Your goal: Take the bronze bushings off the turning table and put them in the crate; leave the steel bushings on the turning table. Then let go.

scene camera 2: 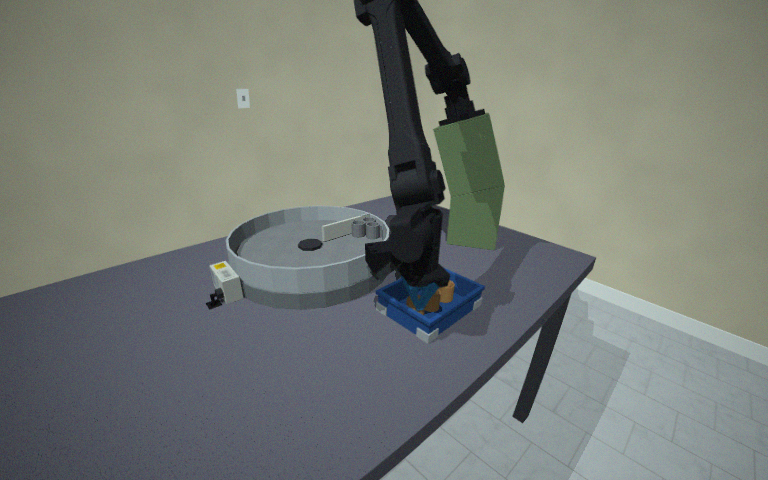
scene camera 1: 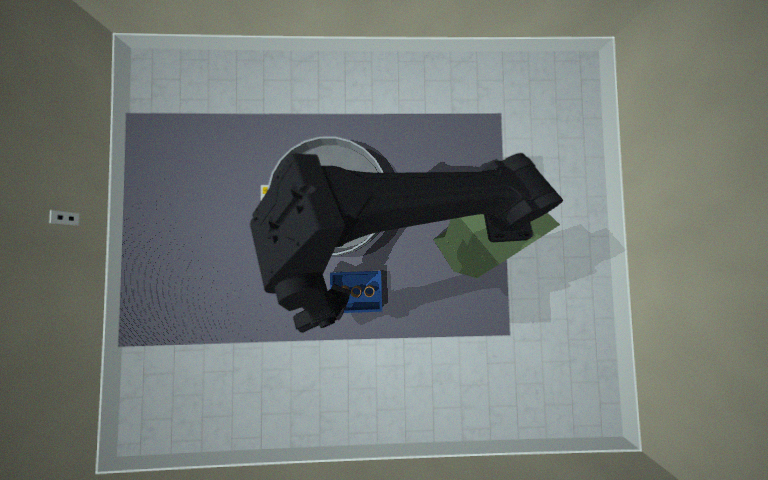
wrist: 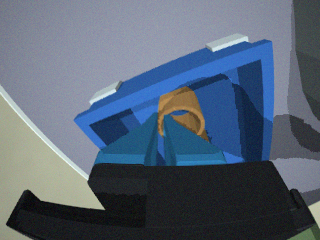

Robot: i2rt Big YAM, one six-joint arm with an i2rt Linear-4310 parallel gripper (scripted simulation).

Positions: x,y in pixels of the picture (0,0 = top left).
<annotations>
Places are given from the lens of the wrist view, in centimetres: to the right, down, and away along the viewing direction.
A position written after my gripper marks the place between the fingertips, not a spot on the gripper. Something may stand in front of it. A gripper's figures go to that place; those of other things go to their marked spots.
my gripper [wrist: 160,118]: 0, 0, 13
bronze bushing [wrist: 184,98]: 2, -2, 12
blue crate [wrist: 238,105]: 8, -1, 16
The marked spots on the blue crate and the bronze bushing are 7 cm apart.
</annotations>
